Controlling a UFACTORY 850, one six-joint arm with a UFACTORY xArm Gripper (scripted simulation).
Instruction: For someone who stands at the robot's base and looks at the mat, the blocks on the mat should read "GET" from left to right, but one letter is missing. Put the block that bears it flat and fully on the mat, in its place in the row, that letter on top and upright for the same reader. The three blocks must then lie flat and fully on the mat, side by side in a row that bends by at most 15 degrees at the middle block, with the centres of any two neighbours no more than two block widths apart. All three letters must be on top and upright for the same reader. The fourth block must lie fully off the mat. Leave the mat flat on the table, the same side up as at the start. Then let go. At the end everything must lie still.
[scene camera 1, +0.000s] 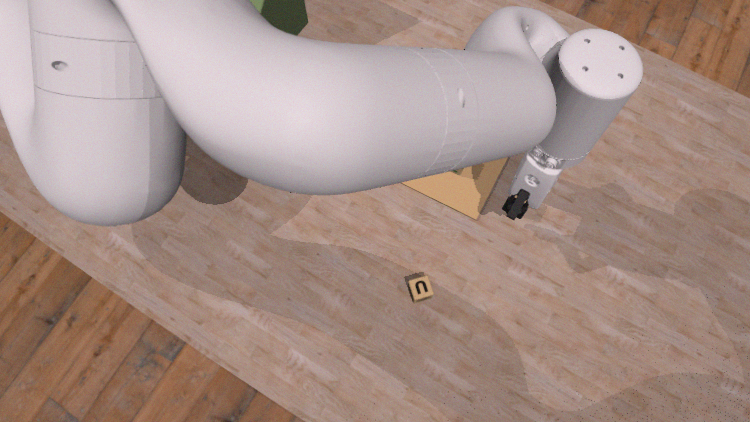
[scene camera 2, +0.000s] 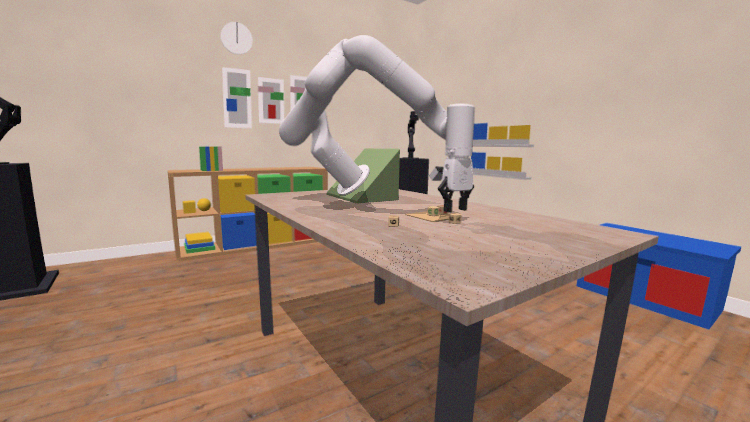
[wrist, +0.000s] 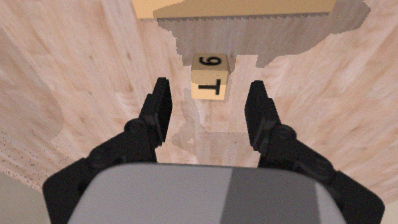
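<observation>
Gripper (scene camera 2: 455, 210) visible; likewise the gripper (wrist: 208, 93). A mat (scene camera 1: 466, 193) is also visible.
</observation>
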